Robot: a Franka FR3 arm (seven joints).
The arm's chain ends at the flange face. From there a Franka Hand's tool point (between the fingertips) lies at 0.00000 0.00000 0.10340 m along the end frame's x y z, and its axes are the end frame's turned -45 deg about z.
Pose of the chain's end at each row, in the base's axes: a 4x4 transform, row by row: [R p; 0 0 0 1], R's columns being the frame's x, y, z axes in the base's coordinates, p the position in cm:
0.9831, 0.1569, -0.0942, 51.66; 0.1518, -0.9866, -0.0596, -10.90; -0.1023, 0.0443, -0.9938, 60.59; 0, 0, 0, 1
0.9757, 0.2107, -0.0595, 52.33; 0.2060, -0.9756, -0.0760, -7.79; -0.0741, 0.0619, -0.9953, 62.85; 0, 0, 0, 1
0.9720, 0.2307, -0.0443, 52.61; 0.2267, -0.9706, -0.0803, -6.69; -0.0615, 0.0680, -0.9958, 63.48; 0, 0, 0, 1
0.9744, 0.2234, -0.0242, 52.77; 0.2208, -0.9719, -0.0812, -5.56; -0.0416, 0.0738, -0.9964, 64.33; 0, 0, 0, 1
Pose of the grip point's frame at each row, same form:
0.5842, 0.8061, -0.0942, 50.69; 0.8050, -0.5903, -0.0596, -11.52; -0.1037, -0.0410, -0.9938, 50.31; 0, 0, 0, 1
0.5409, 0.8389, -0.0595, 51.71; 0.8355, -0.5442, -0.0760, -8.58; -0.0962, -0.0086, -0.9953, 52.56; 0, 0, 0, 1
0.5242, 0.8504, -0.0443, 52.15; 0.8466, -0.5260, -0.0803, -7.52; -0.0916, 0.0046, -0.9958, 53.18; 0, 0, 0, 1
0.5310, 0.8470, -0.0242, 52.52; 0.8434, -0.5311, -0.0812, -6.40; -0.0816, 0.0228, -0.9964, 54.03; 0, 0, 0, 1

